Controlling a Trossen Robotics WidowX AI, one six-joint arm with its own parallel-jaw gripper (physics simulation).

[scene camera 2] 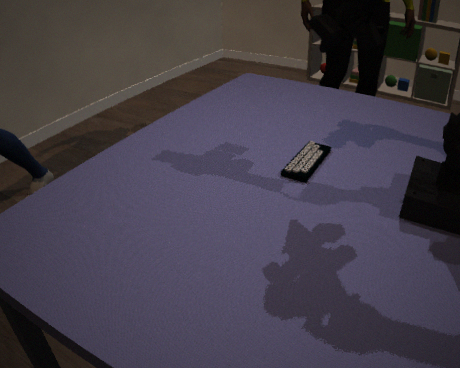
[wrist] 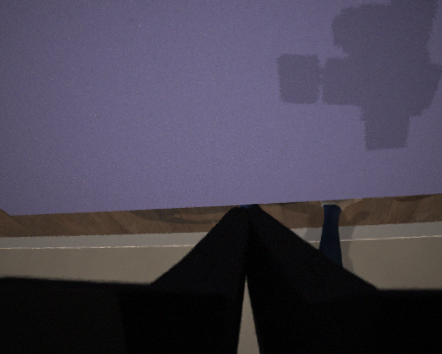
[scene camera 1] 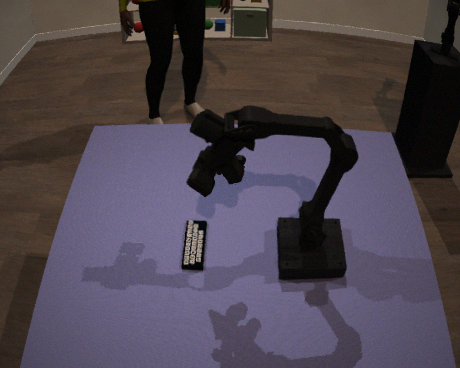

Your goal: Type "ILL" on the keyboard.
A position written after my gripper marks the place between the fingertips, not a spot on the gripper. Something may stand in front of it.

In view: my gripper (scene camera 1: 192, 178) and a black keyboard (scene camera 2: 301, 167).
The black keyboard shows as well in scene camera 1 (scene camera 1: 194, 244). My gripper also shows in the wrist view (wrist: 245, 221). The wrist view does not show the black keyboard: it is out of frame.
